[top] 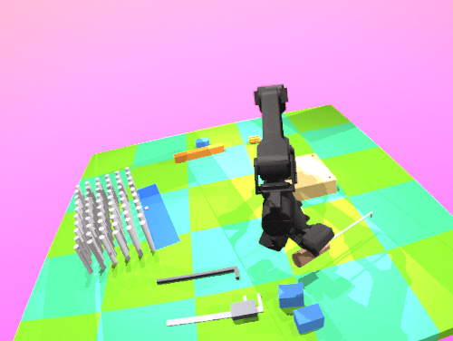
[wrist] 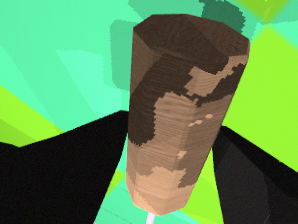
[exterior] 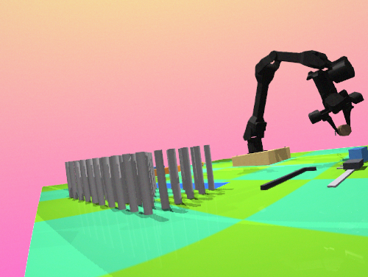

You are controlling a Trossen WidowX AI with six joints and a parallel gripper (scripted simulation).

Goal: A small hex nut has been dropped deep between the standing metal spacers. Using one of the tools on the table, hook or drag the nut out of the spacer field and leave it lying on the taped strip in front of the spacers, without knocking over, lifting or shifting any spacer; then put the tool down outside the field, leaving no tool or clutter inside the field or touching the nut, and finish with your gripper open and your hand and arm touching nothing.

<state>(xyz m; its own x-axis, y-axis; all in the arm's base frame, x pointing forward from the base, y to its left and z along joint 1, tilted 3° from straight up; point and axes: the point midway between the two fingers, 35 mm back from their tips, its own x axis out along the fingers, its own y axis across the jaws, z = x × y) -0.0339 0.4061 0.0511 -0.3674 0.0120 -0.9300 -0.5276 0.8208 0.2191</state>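
Now: the wooden-handled hook tool 9 cm behind my gripper tip and 6 cm to the right of it. Also, from my gripper tip: blue taped strip: 50 cm ahead, 33 cm to the right, 9 cm below; then orange bar: 39 cm ahead, 71 cm to the right, 8 cm below.
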